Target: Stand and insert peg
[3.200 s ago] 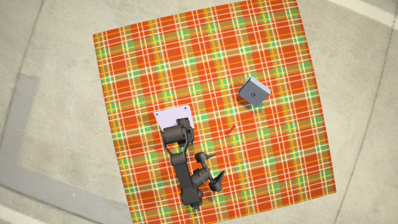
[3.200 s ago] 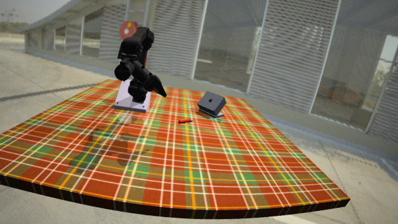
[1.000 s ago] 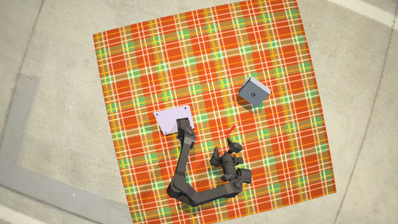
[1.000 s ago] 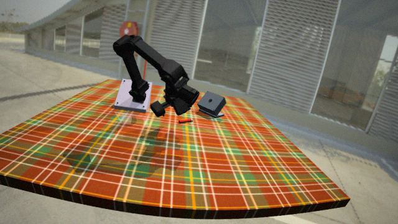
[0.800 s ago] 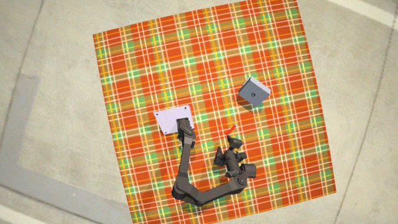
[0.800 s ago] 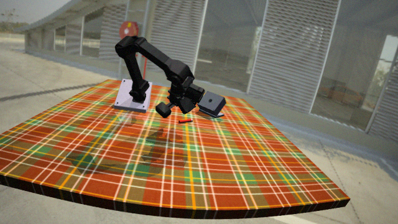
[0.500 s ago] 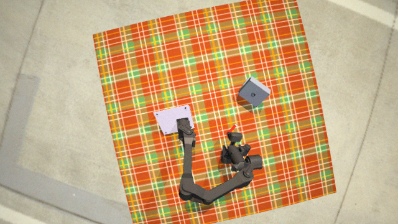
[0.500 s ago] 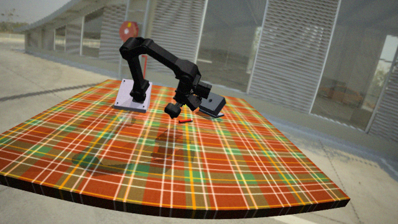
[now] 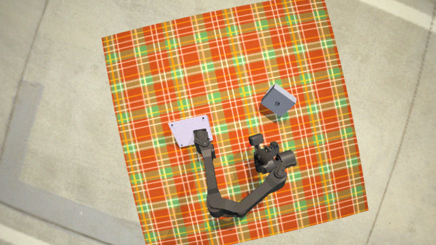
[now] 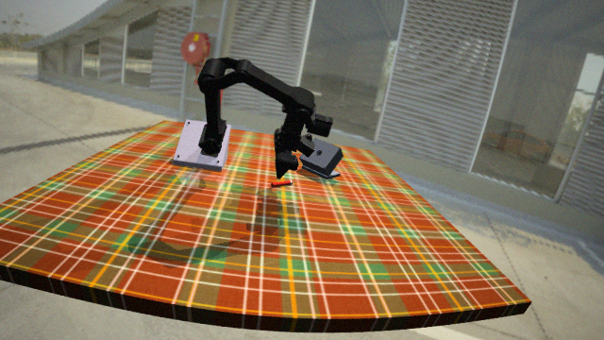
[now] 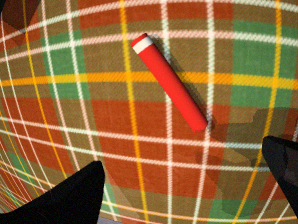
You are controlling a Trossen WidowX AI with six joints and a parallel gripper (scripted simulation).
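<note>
Now: the red peg 4 cm ahead of my gripper tip, 3 cm to the left of it and 5 cm below it. From my gripper tip the other things lie so: grey sloped panel (16 cm ahead, 21 cm to the left, 1 cm above).
</note>
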